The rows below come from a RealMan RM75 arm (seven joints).
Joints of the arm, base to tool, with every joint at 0 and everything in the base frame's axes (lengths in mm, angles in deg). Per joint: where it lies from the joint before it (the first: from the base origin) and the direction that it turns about. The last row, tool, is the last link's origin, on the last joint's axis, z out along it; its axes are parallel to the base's.
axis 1: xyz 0 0 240.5 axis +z
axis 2: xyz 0 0 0 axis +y
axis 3: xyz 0 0 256 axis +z
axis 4: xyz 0 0 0 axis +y
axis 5: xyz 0 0 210 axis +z
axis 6: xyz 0 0 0 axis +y
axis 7: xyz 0 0 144 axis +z
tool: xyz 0 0 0
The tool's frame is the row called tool.
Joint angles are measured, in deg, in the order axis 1, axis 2, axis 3, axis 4, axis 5, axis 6, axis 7. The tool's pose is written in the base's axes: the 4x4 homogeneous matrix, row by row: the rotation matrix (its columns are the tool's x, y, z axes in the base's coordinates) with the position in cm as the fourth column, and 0 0 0 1 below. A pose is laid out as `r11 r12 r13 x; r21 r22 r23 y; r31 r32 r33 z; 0 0 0 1`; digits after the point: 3 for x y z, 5 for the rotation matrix.
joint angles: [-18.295 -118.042 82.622 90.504 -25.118 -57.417 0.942]
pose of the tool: 0.53026 0.78344 -0.32411 -20.631; 0.67121 -0.15436 0.72502 37.652; 0.51797 -0.60199 -0.60771 5.731; 0 0 0 1
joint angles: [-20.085 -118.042 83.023 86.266 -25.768 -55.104 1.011]
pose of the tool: 0.52127 0.79090 -0.32056 -20.951; 0.68013 -0.15814 0.71583 38.428; 0.51545 -0.59116 -0.62035 4.686; 0 0 0 1
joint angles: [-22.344 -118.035 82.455 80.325 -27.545 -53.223 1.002]
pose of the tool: 0.47953 0.81513 -0.32499 -21.840; 0.70902 -0.14168 0.69081 39.189; 0.51705 -0.56169 -0.64588 3.458; 0 0 0 1
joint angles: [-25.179 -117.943 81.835 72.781 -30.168 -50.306 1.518]
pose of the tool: 0.43213 0.84145 -0.32438 -22.868; 0.73676 -0.12199 0.66506 40.072; 0.52005 -0.52638 -0.67266 1.971; 0 0 0 1
